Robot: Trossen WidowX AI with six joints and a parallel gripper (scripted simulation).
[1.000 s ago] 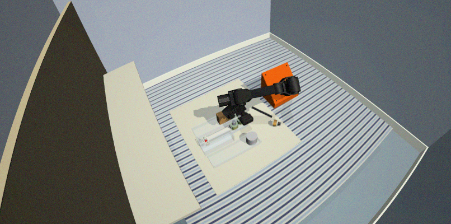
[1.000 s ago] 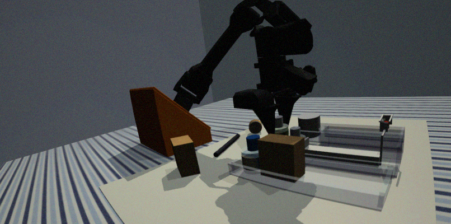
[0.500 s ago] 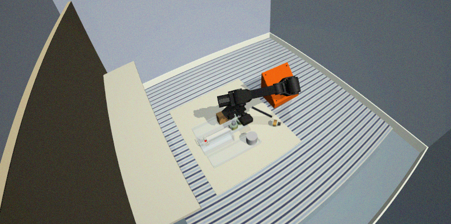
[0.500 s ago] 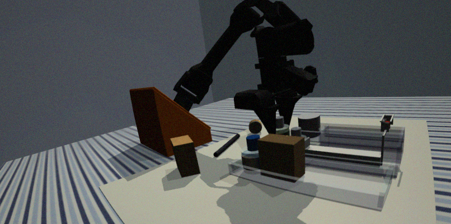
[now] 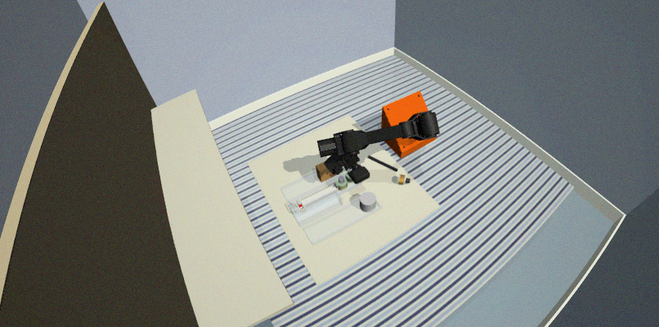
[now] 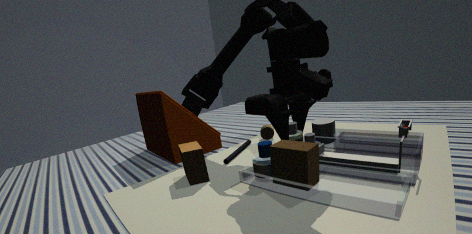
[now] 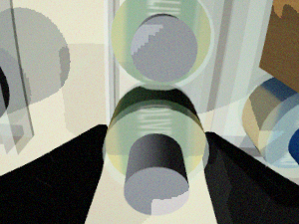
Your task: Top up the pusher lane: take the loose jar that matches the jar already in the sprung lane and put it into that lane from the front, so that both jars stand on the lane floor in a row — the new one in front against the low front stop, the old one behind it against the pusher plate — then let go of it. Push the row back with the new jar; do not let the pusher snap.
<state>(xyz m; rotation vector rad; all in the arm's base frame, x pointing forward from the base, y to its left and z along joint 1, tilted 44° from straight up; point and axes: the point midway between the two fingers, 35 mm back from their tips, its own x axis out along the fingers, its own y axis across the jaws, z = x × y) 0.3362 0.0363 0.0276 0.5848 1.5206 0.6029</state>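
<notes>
My gripper tip is now 80 mm to the left of the blue-lidded jar and 10 mm above it. From my gripper tip the other things lie so: pusher plate: 150 mm ahead, 30 mm to the left; then grey can: 130 mm to the left, 20 mm below; then clear lane tray: 140 mm ahead, 30 mm to the left, 30 mm below.
</notes>
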